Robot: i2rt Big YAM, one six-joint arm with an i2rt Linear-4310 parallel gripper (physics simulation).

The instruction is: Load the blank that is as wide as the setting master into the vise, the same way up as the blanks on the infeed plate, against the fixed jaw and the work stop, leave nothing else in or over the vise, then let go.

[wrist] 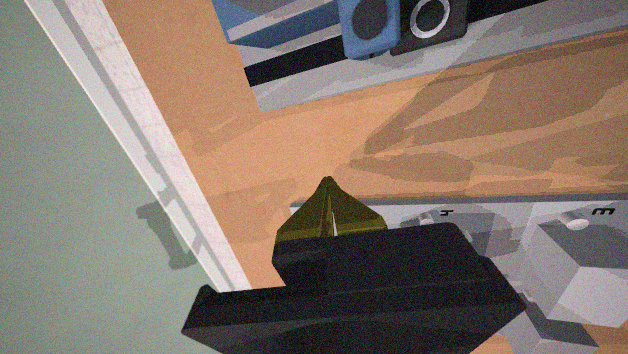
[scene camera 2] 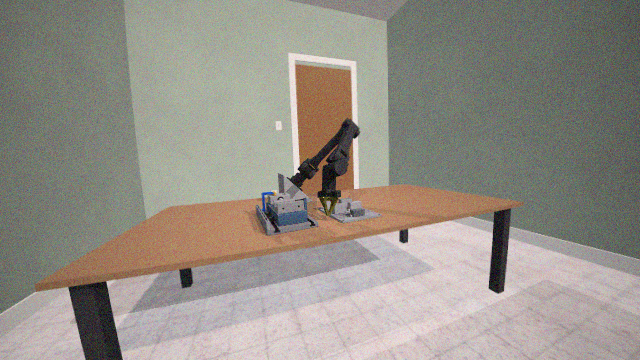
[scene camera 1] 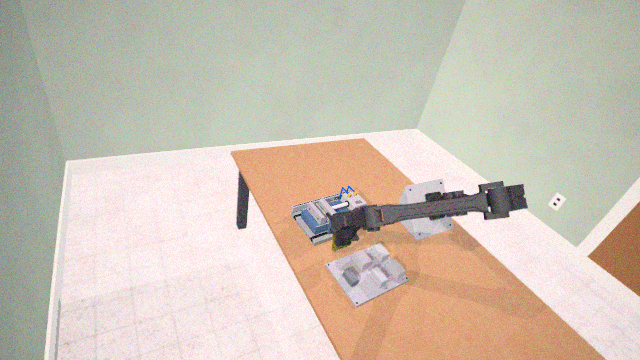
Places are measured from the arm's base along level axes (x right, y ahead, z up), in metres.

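Where they show: gripper, fingertip midpoint: [wrist: 328, 182] [scene camera 2: 328, 215] [scene camera 1: 332, 249]; arm's base at its link origin: [scene camera 2: 293, 185].
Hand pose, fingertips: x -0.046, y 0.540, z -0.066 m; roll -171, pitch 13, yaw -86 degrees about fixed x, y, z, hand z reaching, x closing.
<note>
Things, the pixels of their top centre, and the offset from my fingertips. Level surfaces: height alone.
- infeed plate at its top centre: [wrist: 423, 276] [scene camera 1: 368, 271] [scene camera 2: 347, 210] dx -0.123, dy -0.089, dz -0.015 m
- grey vise at its top centre: [scene camera 1: 336, 202] [scene camera 2: 282, 197] dx +0.169, dy -0.091, dz +0.076 m
- dark grey block at its top centre: [scene camera 1: 351, 275] [scene camera 2: 357, 209] dx -0.132, dy -0.003, dz +0.010 m
- light grey block at its top centre: [scene camera 1: 362, 256] [scene camera 2: 338, 204] dx -0.078, dy -0.083, dz +0.021 m
- large grey block at its top centre: [wrist: 601, 299] [scene camera 1: 381, 249] dx -0.070, dy -0.175, dz +0.021 m
- wooden table's at its surface level: dz -0.023 m
My gripper [scene camera 1: 336, 248] [scene camera 2: 328, 214] [wrist: 328, 182] is shut and empty, its olive fingertips together. It points down beside the infeed plate [scene camera 1: 356, 300] [scene camera 2: 350, 219] [wrist: 392, 208], on the side facing the vise. The blue and grey vise [scene camera 1: 314, 223] [scene camera 2: 291, 217] [wrist: 300, 94] stands apart from the fingers; the arm partly covers it in scene camera 1. Several blocks stand on the plate, among them a dark grey block [scene camera 1: 350, 276] [scene camera 2: 357, 212] and a light grey block [scene camera 1: 361, 259]. A large grey block [wrist: 595, 295] shows in the wrist view. I cannot tell which is the setting master.
Blue bent parts [scene camera 1: 346, 191] [scene camera 2: 263, 198] stand at the vise's far end. A grey plate [scene camera 1: 410, 197] with bolted corners is by the arm's base. The wooden table's [scene camera 1: 300, 165] [scene camera 2: 165, 240] long edge runs near the vise and the infeed plate.
</note>
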